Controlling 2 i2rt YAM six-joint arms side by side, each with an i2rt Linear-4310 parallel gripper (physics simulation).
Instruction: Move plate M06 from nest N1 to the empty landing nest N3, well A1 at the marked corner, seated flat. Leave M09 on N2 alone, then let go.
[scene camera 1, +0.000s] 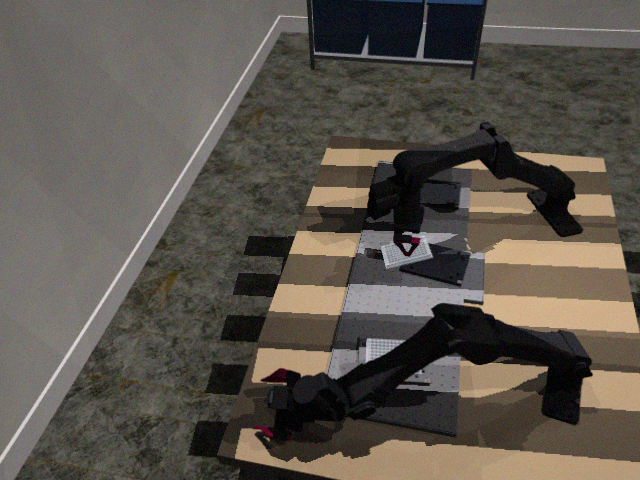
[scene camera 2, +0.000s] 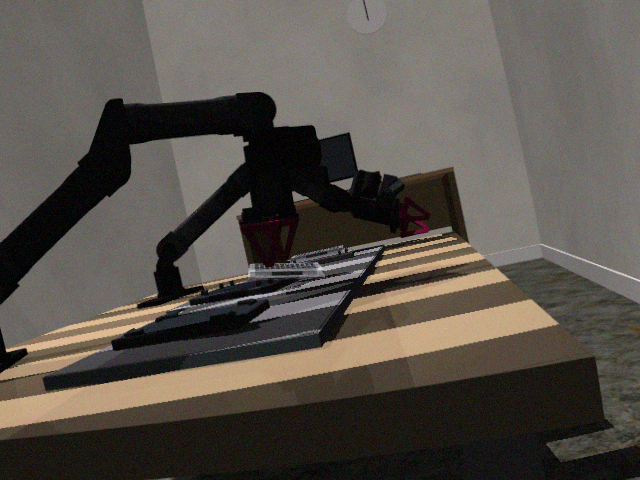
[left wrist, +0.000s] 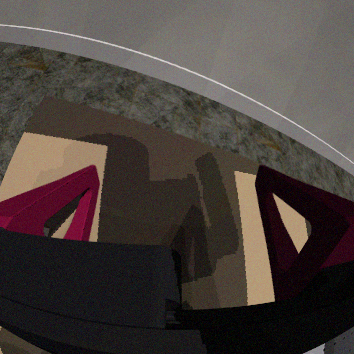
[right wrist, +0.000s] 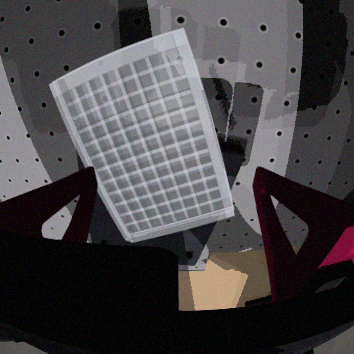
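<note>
A clear gridded well plate (scene camera 1: 392, 256) (scene camera 2: 305, 270) (right wrist: 145, 145) lies askew, partly over the middle dark nest (scene camera 1: 447, 266) and partly past its left edge in scene camera 1. Another gridded plate (scene camera 1: 379, 348) (scene camera 2: 320, 253) is at a nest lower in scene camera 1, partly behind the left arm. A third dark nest (scene camera 1: 439, 194) (scene camera 2: 191, 324) bears no visible plate. Labels are unreadable. My right gripper (scene camera 1: 408, 253) (scene camera 2: 271, 264) (right wrist: 174, 175) is open above the askew plate, whose near end shows between the fingers. My left gripper (scene camera 1: 260, 404) (scene camera 2: 428, 222) (left wrist: 176, 173) is open and empty, away from the plates.
The nests are on a perforated board (scene camera 1: 382, 298) (scene camera 2: 258, 347) on the striped wooden table (scene camera 1: 547, 310) (scene camera 2: 444, 320). The left arm reaches low across the board near the second plate; the right arm arches over the third nest. The left gripper is near the table's left edge in scene camera 1.
</note>
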